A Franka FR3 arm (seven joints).
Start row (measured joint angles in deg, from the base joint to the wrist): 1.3, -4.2, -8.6, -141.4, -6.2, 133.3, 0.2
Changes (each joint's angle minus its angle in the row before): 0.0, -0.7, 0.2, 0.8, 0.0, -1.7, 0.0; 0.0, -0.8, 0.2, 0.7, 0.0, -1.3, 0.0; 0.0, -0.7, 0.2, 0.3, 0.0, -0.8, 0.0; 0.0, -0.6, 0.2, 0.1, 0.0, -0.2, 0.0; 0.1, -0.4, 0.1, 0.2, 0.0, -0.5, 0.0; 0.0, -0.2, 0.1, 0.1, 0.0, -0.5, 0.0; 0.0, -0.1, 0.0, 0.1, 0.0, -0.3, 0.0; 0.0, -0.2, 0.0, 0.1, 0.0, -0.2, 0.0; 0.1, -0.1, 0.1, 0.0, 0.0, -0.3, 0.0; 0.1, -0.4, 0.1, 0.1, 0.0, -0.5, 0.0; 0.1, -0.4, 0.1, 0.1, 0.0, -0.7, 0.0; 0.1, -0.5, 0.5, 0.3, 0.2, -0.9, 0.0; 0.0, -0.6, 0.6, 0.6, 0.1, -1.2, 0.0; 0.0, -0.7, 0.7, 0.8, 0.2, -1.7, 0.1; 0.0, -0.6, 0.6, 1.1, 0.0, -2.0, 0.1
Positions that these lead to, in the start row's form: 1.3, -4.9, -8.4, -140.6, -6.2, 131.6, 0.2; 1.3, -5.7, -8.2, -139.9, -6.2, 130.3, 0.2; 1.3, -6.4, -8.0, -139.6, -6.2, 129.5, 0.2; 1.3, -7.0, -7.8, -139.5, -6.2, 129.3, 0.2; 1.4, -7.4, -7.7, -139.3, -6.2, 128.8, 0.2; 1.4, -7.6, -7.6, -139.2, -6.2, 128.3, 0.2; 1.4, -7.7, -7.6, -139.1, -6.2, 128.0, 0.2; 1.4, -7.9, -7.6, -139.0, -6.2, 127.8, 0.2; 1.5, -8.0, -7.5, -139.0, -6.2, 127.5, 0.2; 1.6, -8.4, -7.4, -138.9, -6.2, 127.0, 0.2; 1.7, -8.8, -7.3, -138.8, -6.2, 126.3, 0.2; 1.8, -9.3, -6.8, -138.5, -6.0, 125.4, 0.2; 1.8, -9.9, -6.2, -137.9, -5.9, 124.2, 0.2; 1.8, -10.6, -5.5, -137.1, -5.7, 122.5, 0.3; 1.8, -11.2, -4.9, -136.0, -5.7, 120.5, 0.4
